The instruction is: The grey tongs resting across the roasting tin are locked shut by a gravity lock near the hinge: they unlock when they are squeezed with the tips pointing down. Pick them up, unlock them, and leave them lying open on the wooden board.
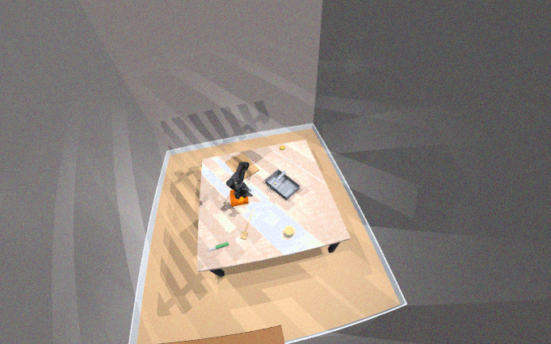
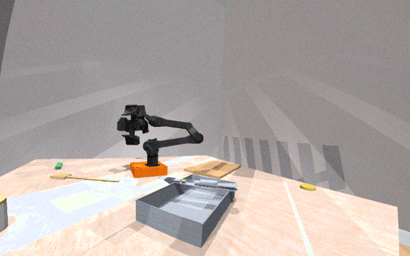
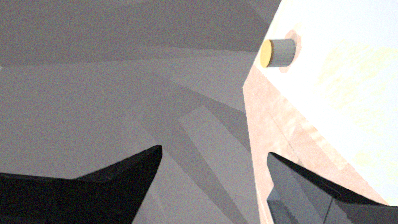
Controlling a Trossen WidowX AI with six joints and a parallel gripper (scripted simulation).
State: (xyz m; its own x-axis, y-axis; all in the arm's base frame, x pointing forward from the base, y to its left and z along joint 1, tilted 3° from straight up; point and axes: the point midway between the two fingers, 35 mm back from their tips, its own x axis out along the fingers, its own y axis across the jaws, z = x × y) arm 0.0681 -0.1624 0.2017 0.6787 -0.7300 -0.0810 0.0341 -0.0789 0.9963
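My gripper tip is now 25 cm short of the yellow lock piece, 18 cm above it and 15 cm to the right of it. From my gripper tip the other things lie so: lidded canister (35 cm to the right, 22 cm below, 18 cm ahead); then grey roasting tin (32 cm ahead, 22 cm below, 14 cm to the left); then wooden board (58 cm to the left, 24 cm below, 2 cm ahead).
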